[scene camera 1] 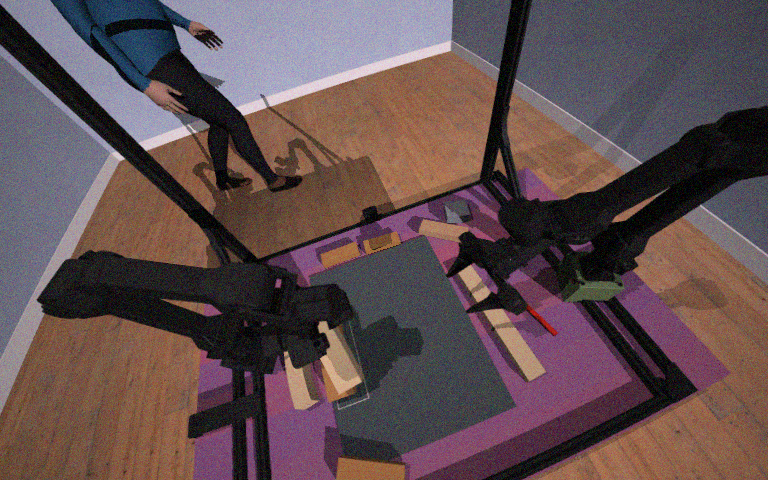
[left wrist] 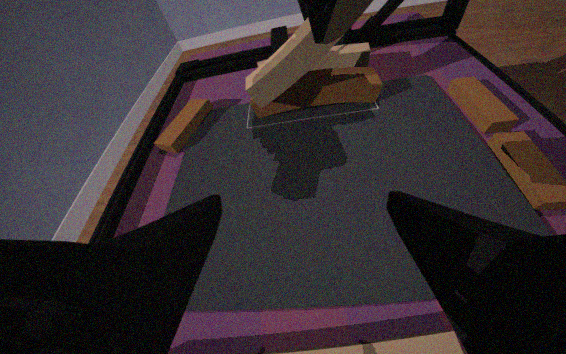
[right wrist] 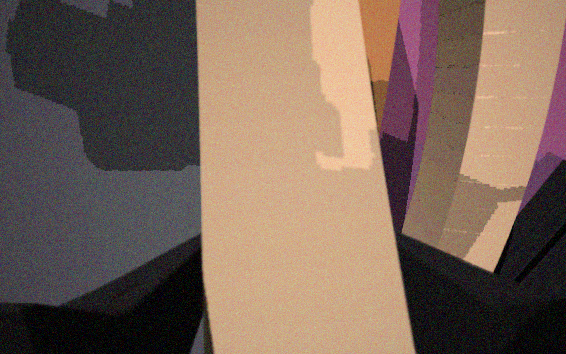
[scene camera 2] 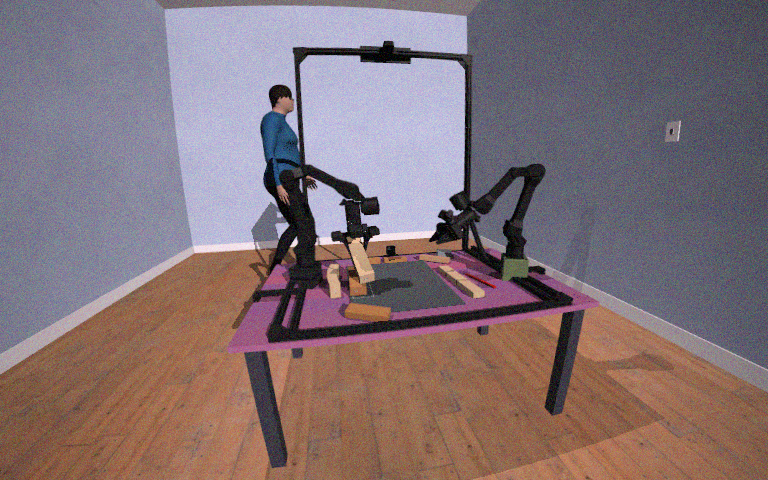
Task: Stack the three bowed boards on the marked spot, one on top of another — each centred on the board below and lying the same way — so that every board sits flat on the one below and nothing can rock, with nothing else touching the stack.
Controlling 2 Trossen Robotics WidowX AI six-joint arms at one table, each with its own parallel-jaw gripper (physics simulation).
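Places are measured from the left arm's base along level axes (x ahead, y left, z up), in millimetres.
Pixels of known places: left gripper, fingertip midpoint: [scene camera 1: 456,293] [left wrist: 304,201] [scene camera 2: 432,242]; right gripper, fingertip midpoint: [scene camera 1: 322,332] [left wrist: 314,36] [right wrist: 297,243] [scene camera 2: 357,254]; left arm's base, link origin: [scene camera 1: 595,268] [scene camera 2: 514,256]; right arm's base, link origin: [scene camera 1: 243,346] [scene camera 2: 305,265].
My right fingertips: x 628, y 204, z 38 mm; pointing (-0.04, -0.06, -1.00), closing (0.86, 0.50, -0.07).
Note:
Ahead of a thing's pixels: the offset from my right fingertips to its top centre. "pt": to the spot under its first point. Level surfaces: height alone.
My right gripper [scene camera 1: 325,339] [scene camera 2: 355,242] [right wrist: 297,243] is shut on a pale board [scene camera 1: 342,362] [scene camera 2: 361,261] [left wrist: 285,62] [right wrist: 290,200]. The board is tilted, its lower end towards the front, above an orange bowed board @[5 mm ahead, 14 mm left, 76 mm down] [scene camera 2: 356,287] [left wrist: 350,92]; I cannot tell whether they touch. The orange board lies at the white outline [scene camera 1: 352,403] [left wrist: 310,118] of the marked spot, partly hidden. A pale bowed board @[87 mm ahead, 42 mm left, 74 mm down] [scene camera 1: 300,382] [scene camera 2: 334,281] [right wrist: 505,100] stands apart, at the left in scene camera 1. My left gripper [scene camera 1: 459,292] [scene camera 2: 434,240] [left wrist: 304,201] is open and empty, high above the table's right side.
Orange blocks lie at the front @[pt 126 mm back, 239 mm left, 103 mm down] [scene camera 1: 370,468] [scene camera 2: 368,311] [left wrist: 182,125] and back @[pt 53 mm ahead, 266 mm right, 107 mm down] [scene camera 1: 339,254] @[pt 80 mm back, 312 mm right, 110 mm down] [scene camera 1: 382,243]. Pale pieces in line @[pt 443 mm back, 31 mm right, 109 mm down] [scene camera 1: 518,345] [scene camera 2: 470,285] and a red stick @[484 mm back, 134 mm right, 125 mm down] [scene camera 1: 542,320] [scene camera 2: 481,279] lie right of the grey mat @[125 mm down] [scene camera 1: 447,390]. Another pale board @[pt 263 mm back, 366 mm right, 105 mm down] [scene camera 1: 441,229] lies behind.

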